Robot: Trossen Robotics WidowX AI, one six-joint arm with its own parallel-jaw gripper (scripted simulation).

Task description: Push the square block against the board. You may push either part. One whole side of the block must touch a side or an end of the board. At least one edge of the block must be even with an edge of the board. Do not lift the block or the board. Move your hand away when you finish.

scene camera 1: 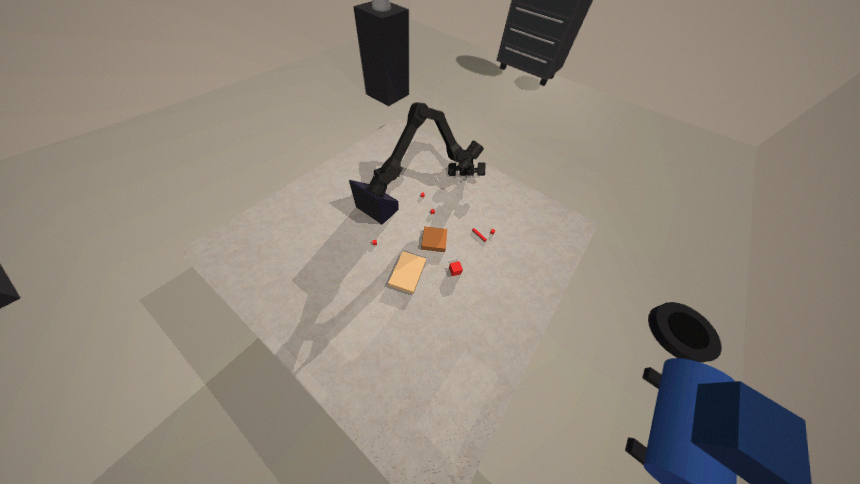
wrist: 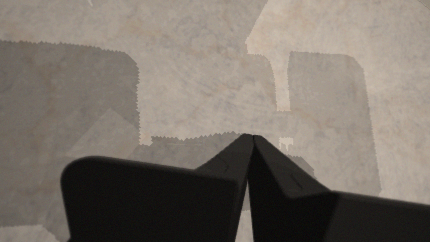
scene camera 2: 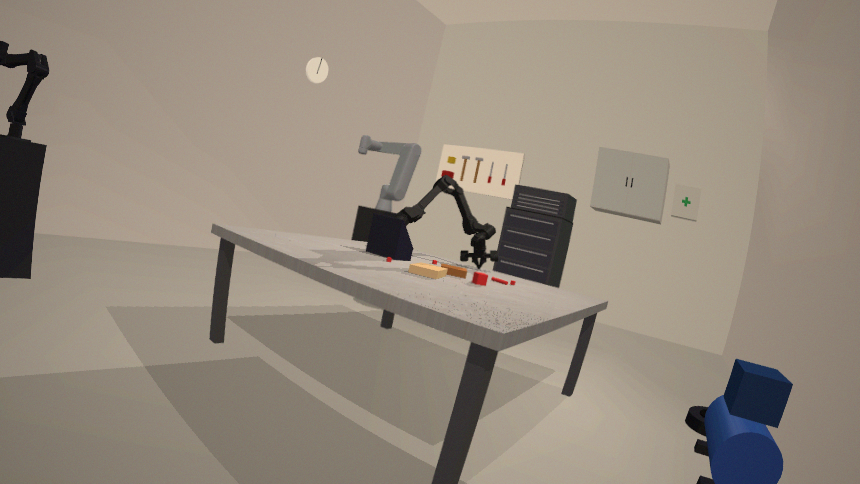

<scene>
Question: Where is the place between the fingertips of my gripper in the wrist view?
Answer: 250, 143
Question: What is my gripper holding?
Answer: Nothing.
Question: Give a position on a board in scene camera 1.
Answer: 405, 277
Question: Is my gripper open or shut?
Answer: Shut.
</scene>
